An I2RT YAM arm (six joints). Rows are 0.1 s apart.
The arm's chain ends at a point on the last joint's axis. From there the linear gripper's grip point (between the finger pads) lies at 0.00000 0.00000 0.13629 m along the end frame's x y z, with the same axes.
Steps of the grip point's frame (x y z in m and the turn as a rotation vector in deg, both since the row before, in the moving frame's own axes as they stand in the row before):
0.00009, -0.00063, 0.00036, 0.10, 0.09, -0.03
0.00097, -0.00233, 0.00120, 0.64, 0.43, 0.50
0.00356, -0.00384, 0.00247, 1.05, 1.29, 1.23
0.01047, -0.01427, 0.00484, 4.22, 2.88, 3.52
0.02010, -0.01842, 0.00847, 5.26, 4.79, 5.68
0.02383, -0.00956, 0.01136, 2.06, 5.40, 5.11
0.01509, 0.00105, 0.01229, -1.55, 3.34, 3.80
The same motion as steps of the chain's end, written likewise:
-0.00012, -0.00039, 0.00036, 0.10, 0.09, -0.03
-0.00006, -0.00081, 0.00121, 0.64, 0.43, 0.50
0.00047, -0.00138, 0.00253, 1.05, 1.29, 1.23
0.00332, -0.00446, 0.00538, 4.22, 2.88, 3.52
0.00813, -0.00652, 0.00952, 5.26, 4.79, 5.68
0.01081, -0.00525, 0.01205, 2.06, 5.40, 5.11
0.00728, -0.00290, 0.01257, -1.55, 3.34, 3.80

